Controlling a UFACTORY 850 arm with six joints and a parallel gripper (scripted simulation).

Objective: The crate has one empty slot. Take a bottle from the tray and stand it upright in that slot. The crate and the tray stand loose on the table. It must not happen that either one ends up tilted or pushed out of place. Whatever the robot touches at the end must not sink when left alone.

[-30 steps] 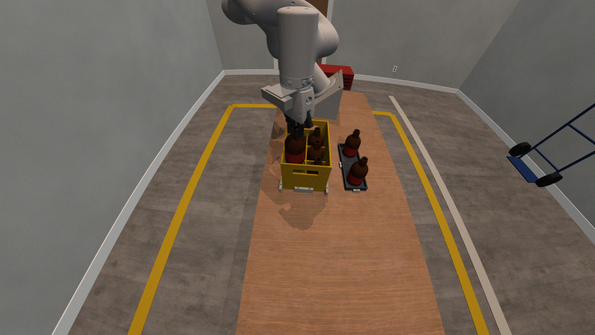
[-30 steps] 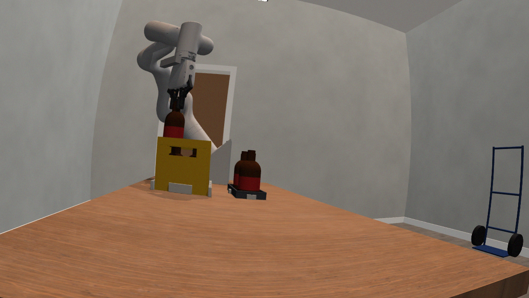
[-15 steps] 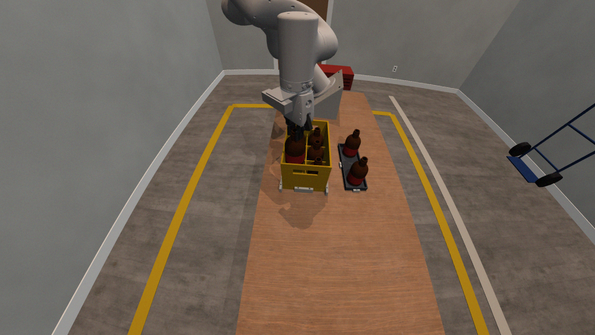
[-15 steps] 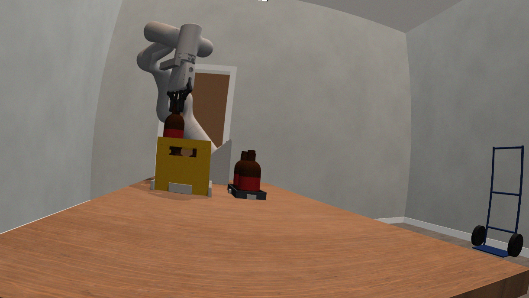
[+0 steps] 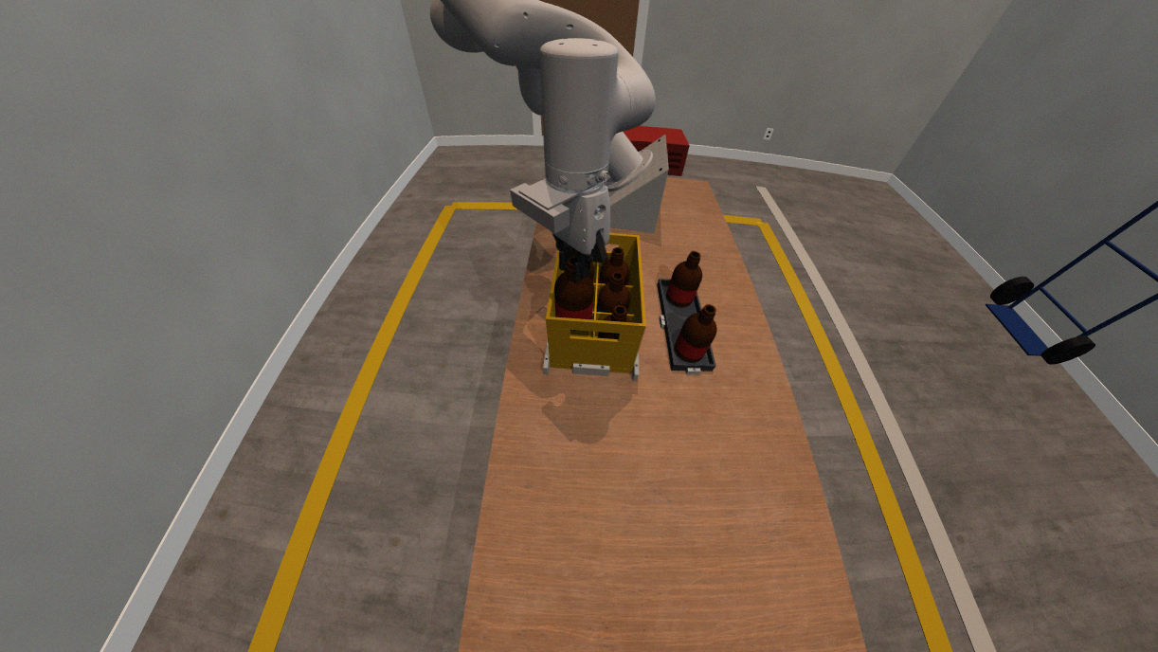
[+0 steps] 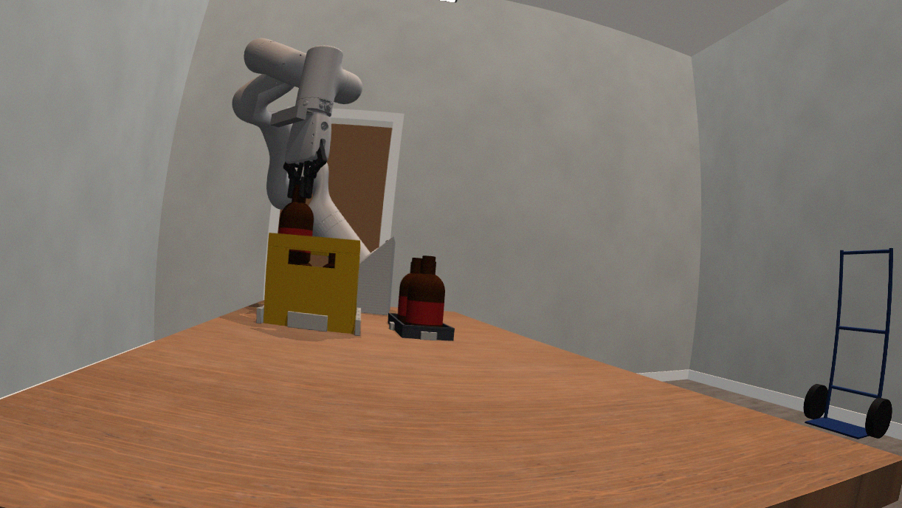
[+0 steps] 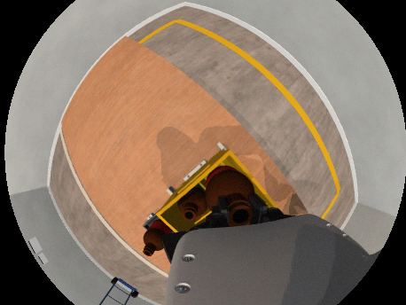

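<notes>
Now: hand 9 cm past the yellow crate, 4 cm to the right of it and 19 cm above it.
</notes>
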